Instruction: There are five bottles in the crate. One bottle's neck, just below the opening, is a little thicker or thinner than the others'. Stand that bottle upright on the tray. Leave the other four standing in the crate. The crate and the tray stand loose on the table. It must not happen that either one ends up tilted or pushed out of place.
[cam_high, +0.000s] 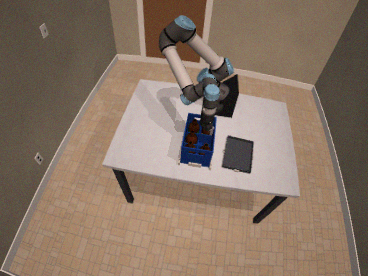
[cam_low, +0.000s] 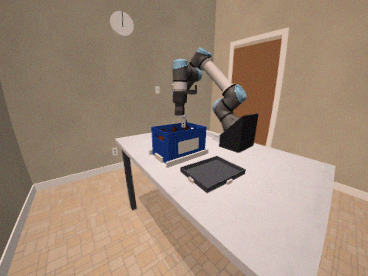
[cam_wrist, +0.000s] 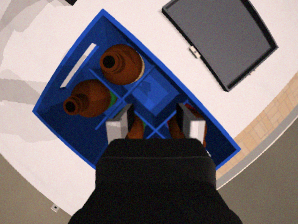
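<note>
My hand is 12 cm above the blue crate and 4 cm to the left of it. Round my hand: dark tray: 23 cm to the left, 19 cm below, 1 cm ahead; then bottle: 12 cm below, 9 cm to the right, 9 cm ahead.
</note>
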